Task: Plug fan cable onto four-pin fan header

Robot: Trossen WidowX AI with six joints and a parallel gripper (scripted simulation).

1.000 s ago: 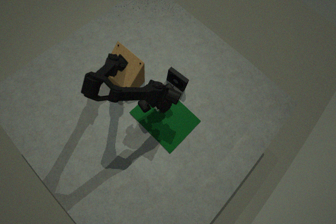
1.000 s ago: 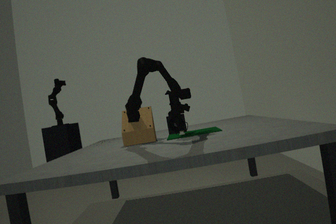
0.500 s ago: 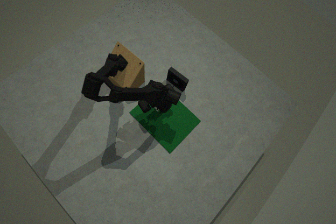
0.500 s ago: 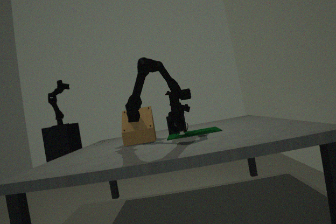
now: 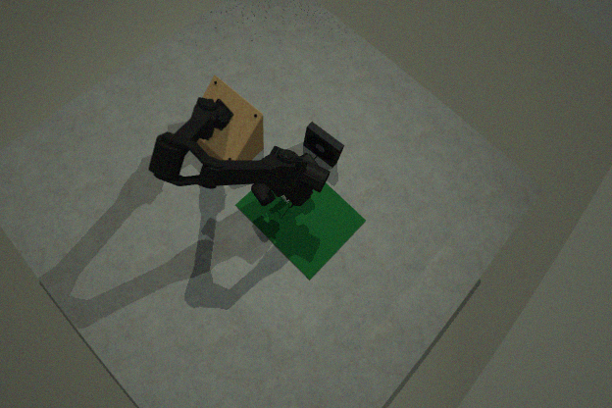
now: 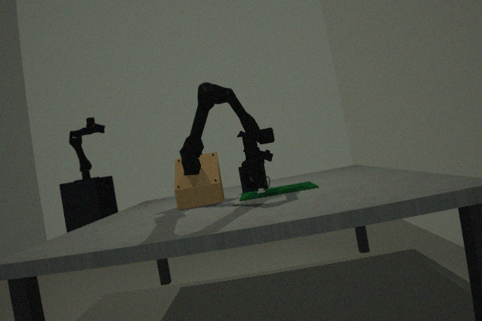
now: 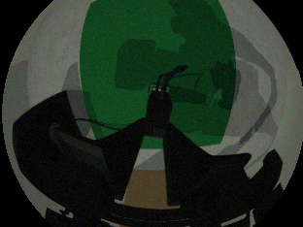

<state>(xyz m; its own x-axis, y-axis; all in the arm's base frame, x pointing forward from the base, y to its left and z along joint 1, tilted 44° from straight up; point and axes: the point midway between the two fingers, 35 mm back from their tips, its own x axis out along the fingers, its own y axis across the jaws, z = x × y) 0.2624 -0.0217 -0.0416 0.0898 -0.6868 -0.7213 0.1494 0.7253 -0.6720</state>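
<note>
Right now the dark plug is 10 mm ahead of my gripper tip. The rest, counted from my gripper tip: black fan (170 mm to the left, 20 mm behind, 10 mm above); then green board (80 mm ahead, 60 mm below).
</note>
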